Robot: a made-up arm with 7 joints.
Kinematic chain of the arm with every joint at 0, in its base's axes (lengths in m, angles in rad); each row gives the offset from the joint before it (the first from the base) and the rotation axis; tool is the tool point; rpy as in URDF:
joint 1: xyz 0 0 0.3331 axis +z
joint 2: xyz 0 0 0 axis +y
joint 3: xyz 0 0 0.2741 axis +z
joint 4: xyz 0.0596 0 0 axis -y
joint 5: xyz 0.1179 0 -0.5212 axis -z
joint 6: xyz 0 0 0 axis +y
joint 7: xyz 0.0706 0 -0.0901 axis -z
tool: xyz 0 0 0 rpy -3.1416 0 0
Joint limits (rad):
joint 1: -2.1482..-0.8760
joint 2: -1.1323..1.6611
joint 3: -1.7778..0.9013
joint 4: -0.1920..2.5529
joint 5: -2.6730..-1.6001
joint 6: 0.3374..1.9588
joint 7: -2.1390..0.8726
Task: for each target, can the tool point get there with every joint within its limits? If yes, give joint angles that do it. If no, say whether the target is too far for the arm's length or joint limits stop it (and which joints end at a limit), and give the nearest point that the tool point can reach.
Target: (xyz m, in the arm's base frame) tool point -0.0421 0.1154 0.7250
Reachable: no: joint limits stop it (at a limit: joint 2, joint 3, joint 5, joint 6) | nearest point -0.1022 0.2800 0.4970 | short by 0.288 m
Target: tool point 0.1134 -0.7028 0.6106
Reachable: yes | joints -1.4634 0.0199 0.0790 1.3963 -2.1311 0.8552 -1.8022
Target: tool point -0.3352 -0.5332 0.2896
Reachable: yes | joints -1.0261 0.0789 -1.1297 0.9259 -2.1190 0.4870 -1.2734
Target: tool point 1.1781 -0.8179 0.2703
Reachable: no: too far | nearest point 0.7492 -0.5431 0.2924 | short by 0.510 m
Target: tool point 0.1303 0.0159 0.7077
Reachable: no: joint limits stop it (at a limit: joint 1, joint 2, joint 5, joint 6) | nearest point 0.2725 -0.0754 0.8201 | short by 0.203 m
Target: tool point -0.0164 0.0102 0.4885
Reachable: no: joint limits stop it (at a limit: joint 1, joint 2, joint 3, joint 4, joint 5, joint 6) | nearest point -0.2162 0.1831 0.4816 | short by 0.264 m
